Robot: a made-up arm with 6 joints. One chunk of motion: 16 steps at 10 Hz.
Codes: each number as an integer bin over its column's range. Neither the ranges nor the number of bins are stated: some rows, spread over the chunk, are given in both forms.
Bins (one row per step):
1: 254 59 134 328 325 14
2: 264 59 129 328 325 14
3: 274 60 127 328 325 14
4: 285 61 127 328 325 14
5: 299 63 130 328 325 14
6: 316 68 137 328 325 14
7: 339 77 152 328 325 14
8: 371 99 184 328 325 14
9: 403 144 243 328 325 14
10: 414 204 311 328 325 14
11: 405 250 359 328 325 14
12: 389 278 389 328 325 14
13: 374 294 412 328 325 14
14: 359 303 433 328 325 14
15: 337 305 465 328 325 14
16: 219 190 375 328 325 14
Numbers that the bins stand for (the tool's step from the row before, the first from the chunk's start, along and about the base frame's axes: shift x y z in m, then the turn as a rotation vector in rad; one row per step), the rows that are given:
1: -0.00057 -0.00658 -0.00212 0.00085 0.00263 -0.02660
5: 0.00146 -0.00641 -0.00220 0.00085 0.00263 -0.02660
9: 0.00614 -0.00308 0.00023 0.00085 0.00263 -0.02660
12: 0.00551 0.00242 0.00337 0.00085 0.00263 -0.02660
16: -0.00214 -0.00119 0.00307 0.00085 0.00263 -0.02660
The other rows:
2: -0.00012 -0.00658 -0.00222 0.00085 0.00263 -0.02660
3: 0.00033 -0.00653 -0.00227 0.00085 0.00263 -0.02660
4: 0.00083 -0.00649 -0.00227 0.00085 0.00263 -0.02660
6: 0.00222 -0.00621 -0.00205 0.00085 0.00263 -0.02660
7: 0.00326 -0.00584 -0.00173 0.00085 0.00263 -0.02660
8: 0.00470 -0.00493 -0.00104 0.00085 0.00263 -0.02660
10: 0.00663 -0.00062 0.00169 0.00085 0.00263 -0.02660
11: 0.00623 0.00127 0.00273 0.00085 0.00263 -0.02660
13: 0.00483 0.00308 0.00387 0.00085 0.00263 -0.02660
14: 0.00416 0.00345 0.00432 0.00085 0.00263 -0.02660
15: 0.00317 0.00353 0.00501 0.00085 0.00263 -0.02660

